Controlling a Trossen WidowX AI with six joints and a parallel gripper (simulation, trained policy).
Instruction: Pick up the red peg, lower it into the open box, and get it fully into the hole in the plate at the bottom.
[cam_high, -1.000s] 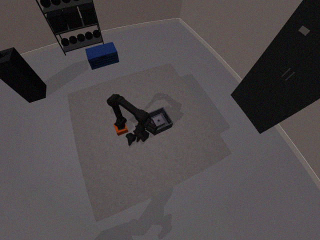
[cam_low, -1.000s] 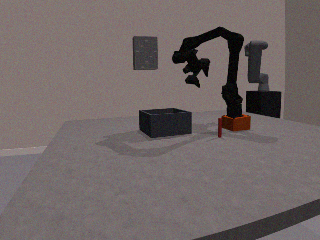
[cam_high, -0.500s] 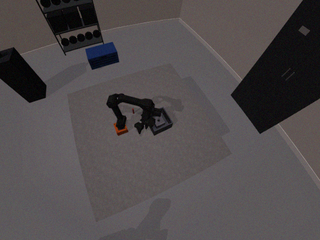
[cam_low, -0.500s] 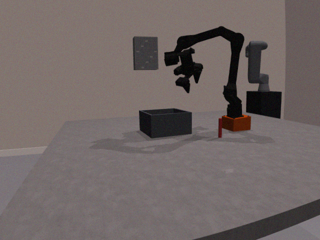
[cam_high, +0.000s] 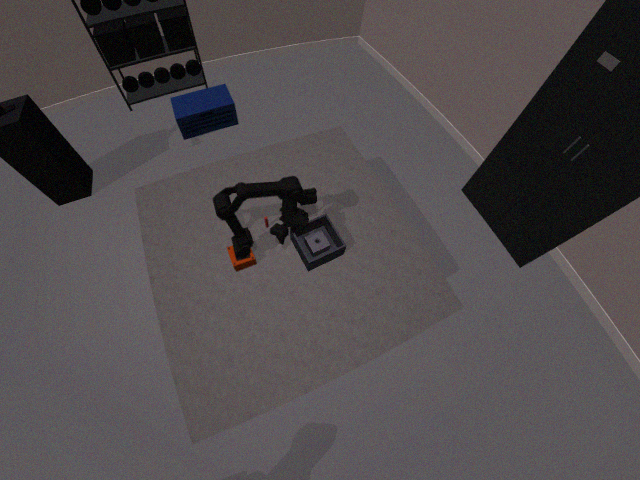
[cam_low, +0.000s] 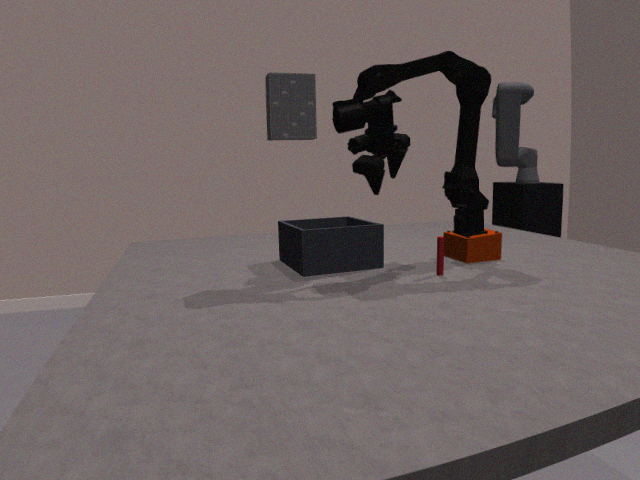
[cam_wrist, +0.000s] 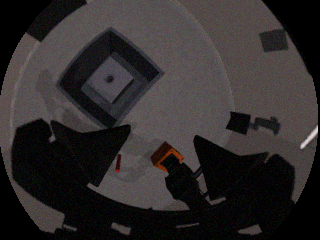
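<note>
Right now my gripper tip is 50 mm past the red peg, 190 mm to the right of it and 140 mm above it. From my gripper tip the other things lie so: light plate (140 mm ahead, 130 mm below); then dark box (140 mm ahead, 150 mm below).
</note>
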